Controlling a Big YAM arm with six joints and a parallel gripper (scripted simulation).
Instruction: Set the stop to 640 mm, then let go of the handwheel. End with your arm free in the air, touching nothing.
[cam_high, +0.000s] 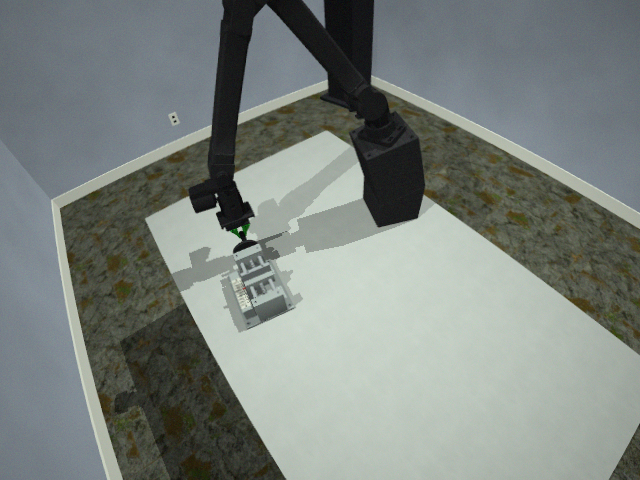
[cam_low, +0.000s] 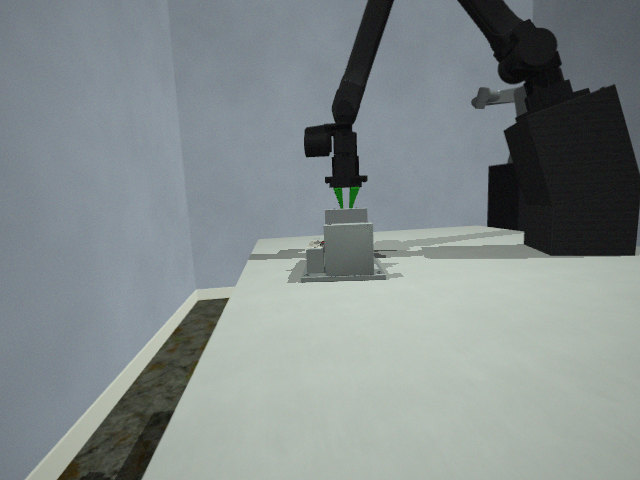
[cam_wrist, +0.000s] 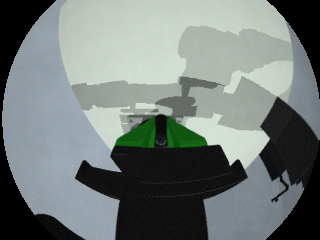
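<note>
Now: hand 2 cm to the right of the handwheel, 1 cm short of it and 1 cm above it.
</note>
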